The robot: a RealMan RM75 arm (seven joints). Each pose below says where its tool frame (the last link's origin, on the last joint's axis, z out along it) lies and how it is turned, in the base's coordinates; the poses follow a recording.
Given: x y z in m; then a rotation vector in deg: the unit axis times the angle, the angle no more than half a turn.
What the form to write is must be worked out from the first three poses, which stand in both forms.
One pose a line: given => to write
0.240 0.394 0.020 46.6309 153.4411 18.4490 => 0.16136 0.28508 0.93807 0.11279 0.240 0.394 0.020
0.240 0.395 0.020 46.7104 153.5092 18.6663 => 0.16039 0.28541 0.93798 0.11406 0.240 0.395 0.020
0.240 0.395 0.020 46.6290 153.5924 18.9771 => 0.15960 0.28479 0.93808 0.11590 0.240 0.395 0.020
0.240 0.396 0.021 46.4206 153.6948 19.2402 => 0.15901 0.28342 0.93840 0.11747 0.240 0.396 0.021
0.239 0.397 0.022 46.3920 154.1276 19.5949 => 0.15517 0.28265 0.93903 0.11938 0.239 0.397 0.022
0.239 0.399 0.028 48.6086 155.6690 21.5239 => 0.13489 0.29280 0.93769 0.12965 0.239 0.399 0.028
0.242 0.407 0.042 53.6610 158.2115 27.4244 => 0.09324 0.31558 0.93043 0.16128 0.242 0.407 0.042
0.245 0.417 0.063 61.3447 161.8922 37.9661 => 0.02409 0.34601 0.91315 0.21415 0.245 0.417 0.063
